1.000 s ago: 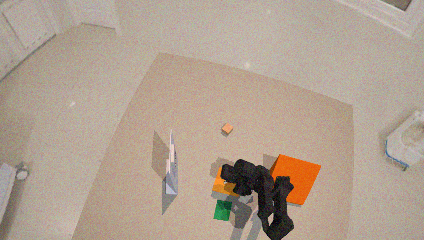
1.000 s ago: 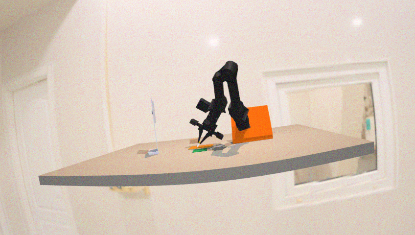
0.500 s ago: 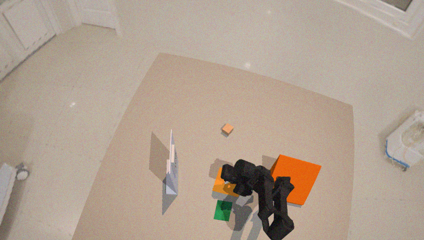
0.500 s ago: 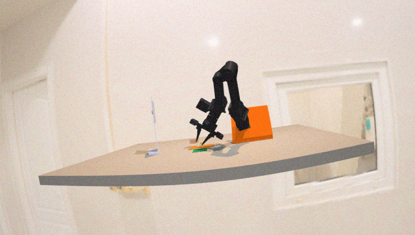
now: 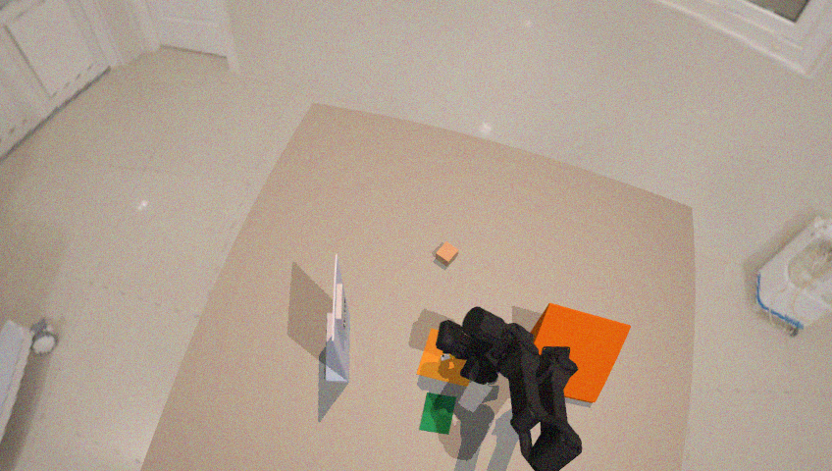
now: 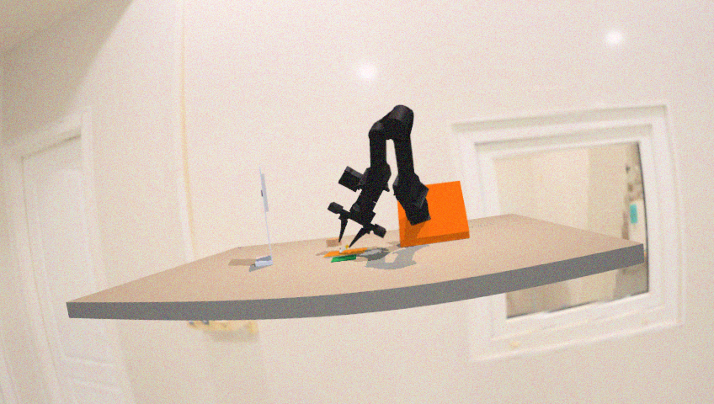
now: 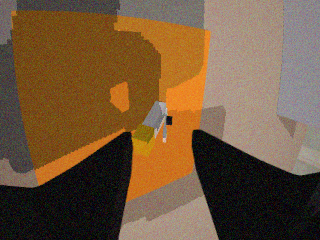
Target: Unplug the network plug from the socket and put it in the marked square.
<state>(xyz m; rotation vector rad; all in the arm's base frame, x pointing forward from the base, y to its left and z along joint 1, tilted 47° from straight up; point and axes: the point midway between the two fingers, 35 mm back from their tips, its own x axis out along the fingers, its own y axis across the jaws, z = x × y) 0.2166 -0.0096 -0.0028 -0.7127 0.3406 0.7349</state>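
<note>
My gripper tip is now 10 mm short of the yellow plug and 10 mm above it. Round my gripper tip: green patch: 140 mm to the left, 20 mm below; marked orange square: 20 mm below; thin pale tab: 10 mm below, 10 mm ahead.
</note>
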